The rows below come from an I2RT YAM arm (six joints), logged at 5 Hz.
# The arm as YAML. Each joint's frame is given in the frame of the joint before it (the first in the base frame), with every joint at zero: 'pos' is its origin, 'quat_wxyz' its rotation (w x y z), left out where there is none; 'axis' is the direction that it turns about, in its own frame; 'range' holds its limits. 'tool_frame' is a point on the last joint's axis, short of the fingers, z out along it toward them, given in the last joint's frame.
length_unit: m
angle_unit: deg
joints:
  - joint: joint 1
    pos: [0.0, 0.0, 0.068]
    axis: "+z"
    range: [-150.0, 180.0]
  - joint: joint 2
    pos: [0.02, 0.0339, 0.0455]
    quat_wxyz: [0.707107, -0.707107, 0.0, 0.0]
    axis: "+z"
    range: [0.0, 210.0]
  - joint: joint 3
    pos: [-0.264, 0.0, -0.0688]
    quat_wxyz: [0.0, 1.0, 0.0, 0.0]
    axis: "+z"
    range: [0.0, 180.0]
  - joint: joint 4
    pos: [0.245, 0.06, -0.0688]
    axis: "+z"
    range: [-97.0, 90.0]
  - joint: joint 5
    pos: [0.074, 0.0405, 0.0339]
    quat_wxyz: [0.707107, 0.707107, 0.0, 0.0]
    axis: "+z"
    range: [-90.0, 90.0]
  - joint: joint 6
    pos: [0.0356, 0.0, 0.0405]
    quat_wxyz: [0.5, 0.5, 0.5, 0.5]
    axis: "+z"
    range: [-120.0, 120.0]
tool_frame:
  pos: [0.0, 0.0, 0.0]
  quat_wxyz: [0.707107, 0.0, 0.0, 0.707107]
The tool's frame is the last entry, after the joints.
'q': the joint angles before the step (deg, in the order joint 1, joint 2, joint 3, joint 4, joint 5, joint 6). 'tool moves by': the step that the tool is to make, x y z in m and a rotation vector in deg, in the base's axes. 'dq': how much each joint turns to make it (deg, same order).
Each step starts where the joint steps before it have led.
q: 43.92, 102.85, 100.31, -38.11, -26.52, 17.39
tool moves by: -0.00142, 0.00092, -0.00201, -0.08, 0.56, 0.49
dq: 0.20, 0.00, -0.35, -0.08, -0.44, 0.07
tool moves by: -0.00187, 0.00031, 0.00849, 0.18, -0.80, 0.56
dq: 0.22, 0.02, 1.86, -1.42, 0.02, -0.62
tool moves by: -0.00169, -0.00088, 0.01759, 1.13, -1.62, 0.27
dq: 0.08, 0.00, 3.55, -1.78, 0.06, -0.41
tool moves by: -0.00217, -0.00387, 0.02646, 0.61, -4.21, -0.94
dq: 0.00, 0.00, 5.48, -2.73, 2.28, -1.57
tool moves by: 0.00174, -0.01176, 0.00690, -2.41, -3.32, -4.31
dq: -0.98, -1.29, 0.20, -1.30, 5.07, -1.41
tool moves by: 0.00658, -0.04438, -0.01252, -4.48, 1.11, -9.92
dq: -5.25, -5.70, -8.31, -0.93, 5.33, 0.79
